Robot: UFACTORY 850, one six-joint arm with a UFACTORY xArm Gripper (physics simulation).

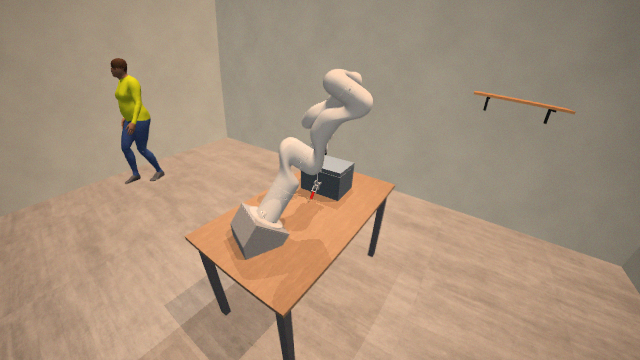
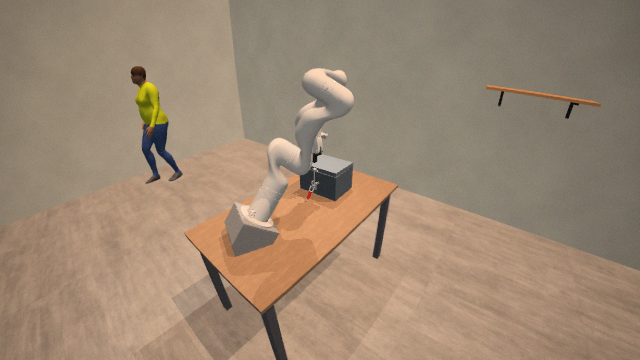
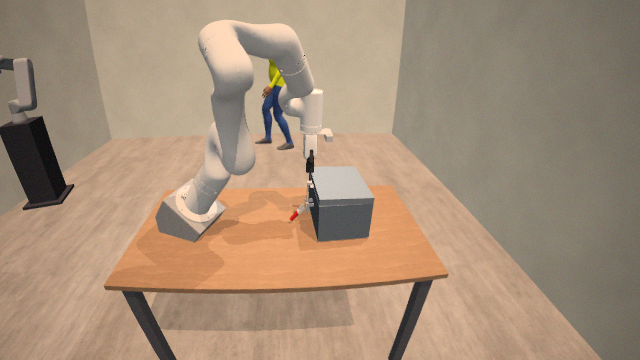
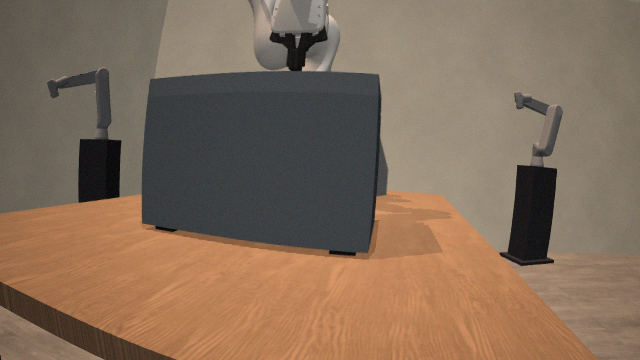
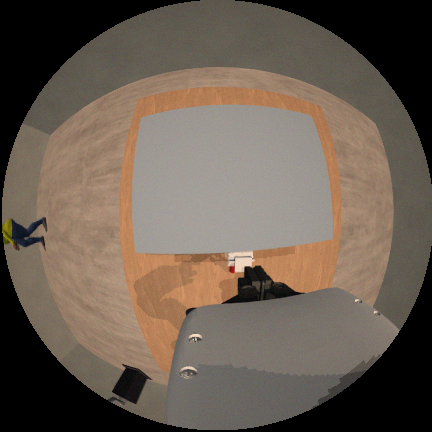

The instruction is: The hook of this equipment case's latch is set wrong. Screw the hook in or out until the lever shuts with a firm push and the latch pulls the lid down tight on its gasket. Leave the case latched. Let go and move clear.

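The dark grey equipment case [image 1: 338, 186] [image 2: 325, 183] [image 3: 344, 221] [image 4: 260, 165] stands on the table, its lighter lid [image 3: 340, 183] [image 5: 230, 175] lying on top. The metal latch [image 3: 309, 193] [image 5: 243, 264] is on the case side facing the robot base, with its hook part upright near the lid edge. The lever's red end [image 1: 312, 195] [image 2: 309, 195] [image 3: 294, 216] [image 5: 232, 269] slants down and away from the case, so the lever is open. My gripper [image 3: 310, 171] [image 4: 296, 69] [image 5: 250, 278] points down, shut and empty, above the latch beside the lid edge. Exact hook seating is too small to tell.
The robot's wedge base [image 1: 257, 240] [image 2: 250, 236] [image 3: 182, 224] stands on the wooden table [image 1: 300, 265] [image 3: 270, 272] [image 4: 300, 300]. A person in a yellow top [image 1: 131, 100] [image 2: 150, 102] is beyond the table. Two pedestal arms [image 4: 102, 107] [image 4: 550, 132] stand away from the table.
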